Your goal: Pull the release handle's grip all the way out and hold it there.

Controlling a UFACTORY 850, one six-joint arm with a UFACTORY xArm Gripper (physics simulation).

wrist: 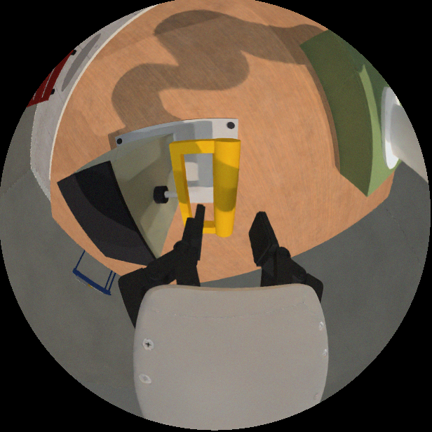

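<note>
The release handle's yellow grip (226, 185) is a thick round bar on a rectangular yellow frame, near the middle of the wrist view. A thin rod with a black collar (160, 194) joins the frame's left side at a pale housing (142, 175) with a dark face. My gripper (228, 219) is partly open. Its left finger overlaps the frame's opening and hides part of its lower left corner. Its right finger is to the right of the bar, with a gap. The bar's lower end shows between the fingers, not clamped. How deep the fingers reach around it is unclear.
A grey mounting plate (225, 129) with dark bolts lies on the wooden table (280, 150) behind the handle. A green block-like object (340, 105) stands at the right, beside a white rounded part (391, 127). A red slatted item (51, 80) is at upper left, a blue frame (91, 284) at lower left.
</note>
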